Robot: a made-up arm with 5 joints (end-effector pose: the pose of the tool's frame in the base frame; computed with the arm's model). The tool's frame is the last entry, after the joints.
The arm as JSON. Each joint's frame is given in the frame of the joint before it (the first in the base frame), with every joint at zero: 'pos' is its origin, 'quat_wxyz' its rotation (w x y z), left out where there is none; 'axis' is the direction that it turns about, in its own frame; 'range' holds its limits. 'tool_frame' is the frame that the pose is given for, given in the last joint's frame.
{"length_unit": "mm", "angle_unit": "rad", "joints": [
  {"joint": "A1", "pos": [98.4, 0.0, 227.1], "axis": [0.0, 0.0, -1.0], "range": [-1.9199, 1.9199]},
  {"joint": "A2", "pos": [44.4, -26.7, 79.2], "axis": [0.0, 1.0, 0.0], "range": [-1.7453, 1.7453]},
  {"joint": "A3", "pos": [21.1, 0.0, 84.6], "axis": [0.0, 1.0, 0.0], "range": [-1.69, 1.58]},
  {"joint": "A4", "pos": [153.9, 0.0, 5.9], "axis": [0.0, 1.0, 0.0], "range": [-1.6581, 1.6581]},
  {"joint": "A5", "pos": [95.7, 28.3, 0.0], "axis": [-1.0, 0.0, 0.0], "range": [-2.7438, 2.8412]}
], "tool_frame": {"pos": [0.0, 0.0, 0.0], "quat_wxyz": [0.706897, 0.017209, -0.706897, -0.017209]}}
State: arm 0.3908 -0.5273 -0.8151 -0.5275 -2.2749
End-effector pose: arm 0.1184 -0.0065 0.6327 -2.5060 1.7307 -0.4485
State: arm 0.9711 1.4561 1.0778 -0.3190 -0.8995
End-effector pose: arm 0.0717 0.0418 0.1258 0.0086 0.7510 -1.8433
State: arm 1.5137 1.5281 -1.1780 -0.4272 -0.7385
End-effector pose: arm 0.1212 -0.3711 0.2490 -0.7001 -1.8418 -1.6652
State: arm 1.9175 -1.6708 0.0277 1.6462 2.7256
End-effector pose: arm 0.0874 -0.0352 0.4716 -1.1953 1.0620 0.5945
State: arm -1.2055 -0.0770 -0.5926 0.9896 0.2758
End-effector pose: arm 0.1922 0.2497 0.4623 0.6347 -1.1924 1.2283
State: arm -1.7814 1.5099 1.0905 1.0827 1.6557
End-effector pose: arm 0.1137 -0.0793 0.2554 0.2294 -2.6239 -1.4781
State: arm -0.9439 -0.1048 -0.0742 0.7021 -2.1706
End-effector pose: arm 0.2671 0.2357 0.3780 1.1160 0.0120 -1.1502
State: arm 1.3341 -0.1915 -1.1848 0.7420 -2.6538
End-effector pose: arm 0.1351 -0.1455 0.6022 -1.5806 1.9379 1.1403
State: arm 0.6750 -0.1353 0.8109 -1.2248 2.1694
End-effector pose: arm 0.3018 -0.1608 0.3513 -2.2083 -0.3858 0.8311
